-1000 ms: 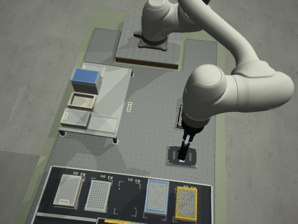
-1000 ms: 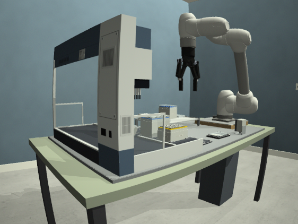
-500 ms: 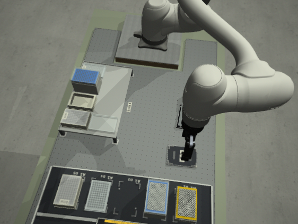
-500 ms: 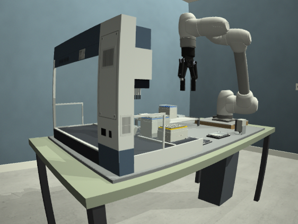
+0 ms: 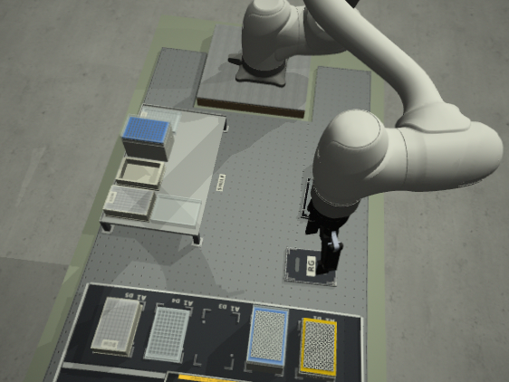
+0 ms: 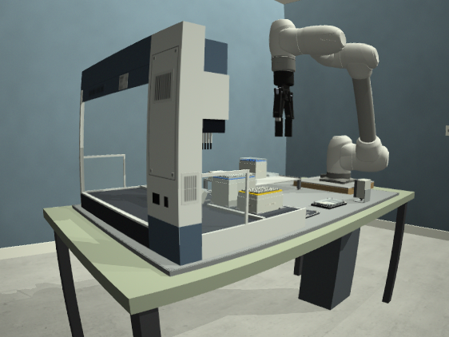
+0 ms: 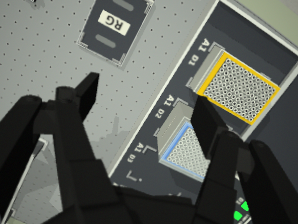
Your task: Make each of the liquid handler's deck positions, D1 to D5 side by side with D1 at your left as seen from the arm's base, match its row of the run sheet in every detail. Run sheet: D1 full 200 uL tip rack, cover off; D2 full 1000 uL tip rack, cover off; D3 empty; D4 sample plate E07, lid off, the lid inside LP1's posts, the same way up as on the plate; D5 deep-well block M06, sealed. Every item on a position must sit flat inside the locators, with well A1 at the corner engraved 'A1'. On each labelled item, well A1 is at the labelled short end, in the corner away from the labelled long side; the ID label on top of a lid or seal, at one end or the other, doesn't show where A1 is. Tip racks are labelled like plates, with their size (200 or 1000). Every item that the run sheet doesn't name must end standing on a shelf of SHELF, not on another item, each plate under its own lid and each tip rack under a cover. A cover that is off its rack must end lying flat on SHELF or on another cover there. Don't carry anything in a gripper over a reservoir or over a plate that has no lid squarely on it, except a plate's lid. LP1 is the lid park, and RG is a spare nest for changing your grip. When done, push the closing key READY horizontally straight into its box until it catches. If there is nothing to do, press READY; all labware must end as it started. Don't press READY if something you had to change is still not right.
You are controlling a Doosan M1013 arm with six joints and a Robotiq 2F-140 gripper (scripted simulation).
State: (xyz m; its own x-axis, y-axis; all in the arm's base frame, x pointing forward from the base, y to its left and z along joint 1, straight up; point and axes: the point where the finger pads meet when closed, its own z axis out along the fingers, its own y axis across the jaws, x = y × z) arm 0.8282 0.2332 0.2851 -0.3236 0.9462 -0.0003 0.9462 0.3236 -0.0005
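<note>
Right now the yellow-rimmed tip rack is 21 cm below my hand, 17 cm ahead of it and 5 cm to the left of it. Also, from my hand: clear lid 31 cm behind, 30 cm below, 2 cm to the left; blue-rimmed tip rack 19 cm below, 16 cm ahead, 9 cm to the right; RG nest 31 cm below, 9 cm behind, 2 cm to the left.
</note>
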